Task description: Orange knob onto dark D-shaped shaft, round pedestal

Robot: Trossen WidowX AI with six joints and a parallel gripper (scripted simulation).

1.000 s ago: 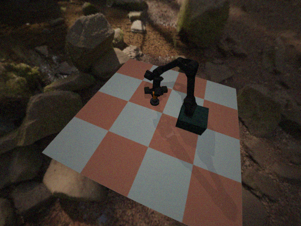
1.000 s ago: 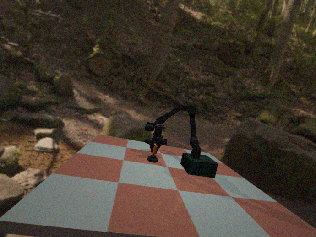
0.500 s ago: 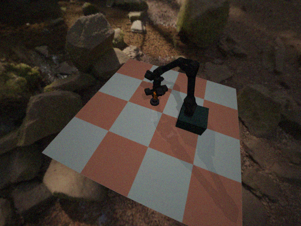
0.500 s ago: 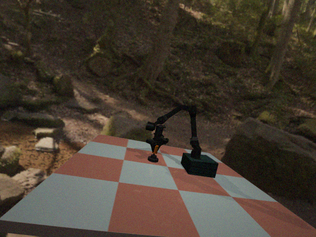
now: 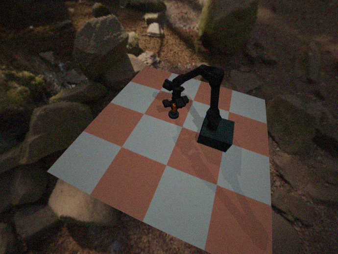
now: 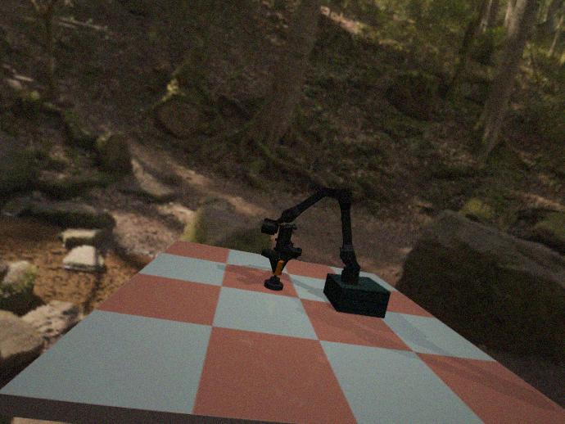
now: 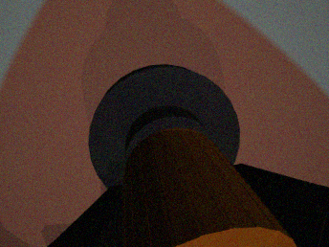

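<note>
My gripper tip is now 20 mm below the orange knob. From my gripper tip the other things lie so: round pedestal 40 mm below.
</note>
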